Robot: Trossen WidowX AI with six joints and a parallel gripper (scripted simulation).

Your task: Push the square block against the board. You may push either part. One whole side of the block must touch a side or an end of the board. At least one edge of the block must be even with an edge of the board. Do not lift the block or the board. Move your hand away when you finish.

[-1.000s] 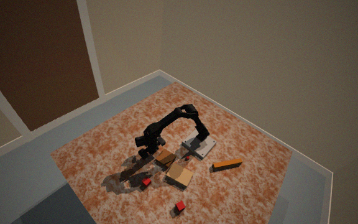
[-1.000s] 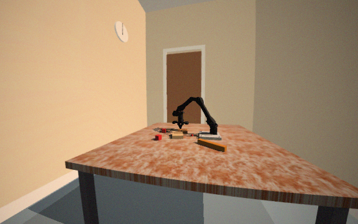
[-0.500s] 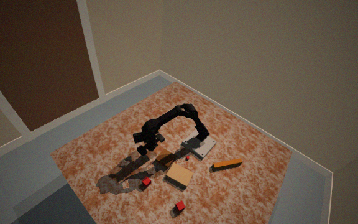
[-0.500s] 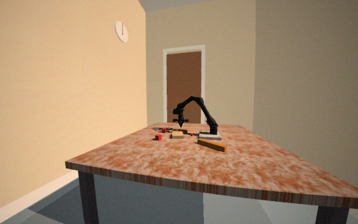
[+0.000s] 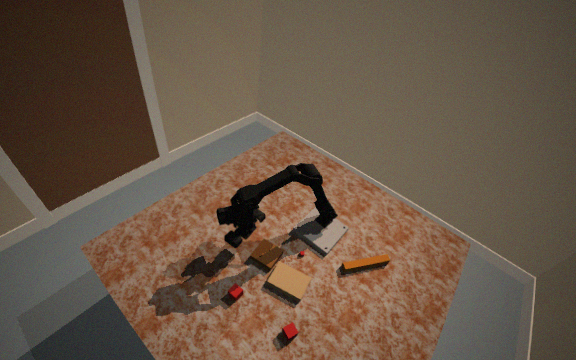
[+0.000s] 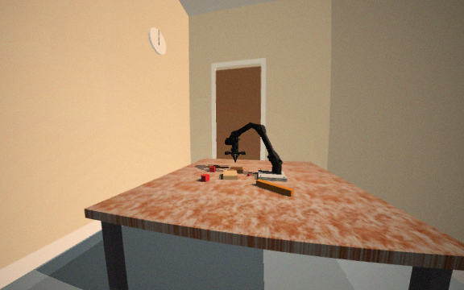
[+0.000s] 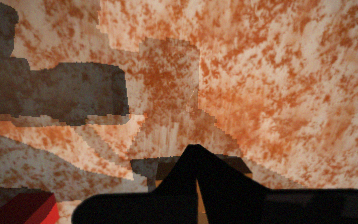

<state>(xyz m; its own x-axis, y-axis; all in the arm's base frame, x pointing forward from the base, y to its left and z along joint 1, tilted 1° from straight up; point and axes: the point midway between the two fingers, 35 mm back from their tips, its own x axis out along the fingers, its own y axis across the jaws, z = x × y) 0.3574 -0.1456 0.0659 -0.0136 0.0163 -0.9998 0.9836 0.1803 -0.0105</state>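
My gripper tip is 4 cm past the square block, 10 cm to the right of it and 4 cm above it. Round my gripper tip: long orange board: 32 cm behind, 41 cm to the left, 4 cm below; then tan board: 2 cm behind, 24 cm to the left, 4 cm below; then tiny red piece: 15 cm behind, 19 cm to the left, 5 cm below.
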